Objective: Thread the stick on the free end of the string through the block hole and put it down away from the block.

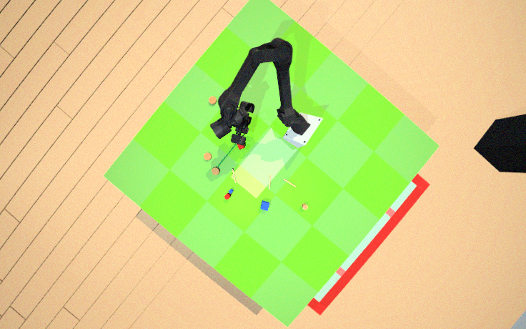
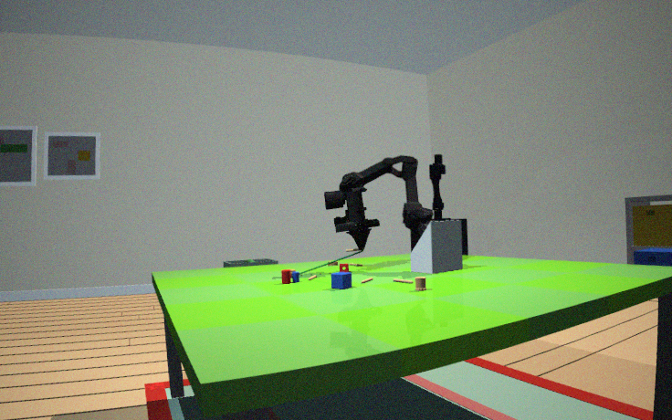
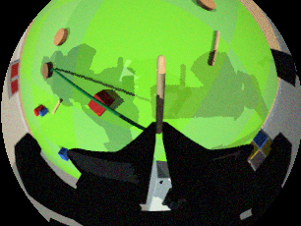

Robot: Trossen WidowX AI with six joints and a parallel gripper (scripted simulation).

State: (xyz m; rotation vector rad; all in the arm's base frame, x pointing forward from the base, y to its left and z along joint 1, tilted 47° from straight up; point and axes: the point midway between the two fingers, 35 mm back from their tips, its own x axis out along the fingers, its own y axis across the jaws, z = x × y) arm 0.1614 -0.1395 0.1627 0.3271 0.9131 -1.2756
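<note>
My gripper tip is 1 cm short of the thin wooden stick and 1 cm to the left of it. From my gripper tip the other things lie so: red cylinder (34 cm ahead, 14 cm to the left, 5 cm below); then round wooden button (28 cm ahead, 1 cm to the left, 6 cm below); then red block (9 cm ahead, 3 cm to the left, 6 cm below).
</note>
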